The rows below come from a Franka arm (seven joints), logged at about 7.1 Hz.
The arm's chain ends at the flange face. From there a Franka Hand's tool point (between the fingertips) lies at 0.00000 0.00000 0.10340 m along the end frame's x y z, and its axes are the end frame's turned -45 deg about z.
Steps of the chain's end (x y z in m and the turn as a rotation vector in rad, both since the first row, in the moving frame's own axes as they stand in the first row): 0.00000 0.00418 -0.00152 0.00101 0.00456 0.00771; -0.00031 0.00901 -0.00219 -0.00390 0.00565 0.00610; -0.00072 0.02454 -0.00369 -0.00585 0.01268 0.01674; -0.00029 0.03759 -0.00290 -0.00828 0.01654 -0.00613; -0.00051 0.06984 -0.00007 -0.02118 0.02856 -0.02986; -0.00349 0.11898 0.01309 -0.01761 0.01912 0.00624
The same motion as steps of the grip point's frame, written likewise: -0.00255 0.00322 -0.00152 -0.00251 0.00394 0.00771; -0.00646 0.00685 -0.00219 -0.00675 0.00124 0.00610; -0.01737 0.01820 -0.00370 -0.01310 0.00483 0.01674; -0.02618 0.02819 -0.00292 -0.01755 0.00584 -0.00613; -0.04915 0.05265 -0.00014 -0.03517 0.00522 -0.02986; -0.08650 0.08435 0.01306 -0.02597 0.00107 0.00624
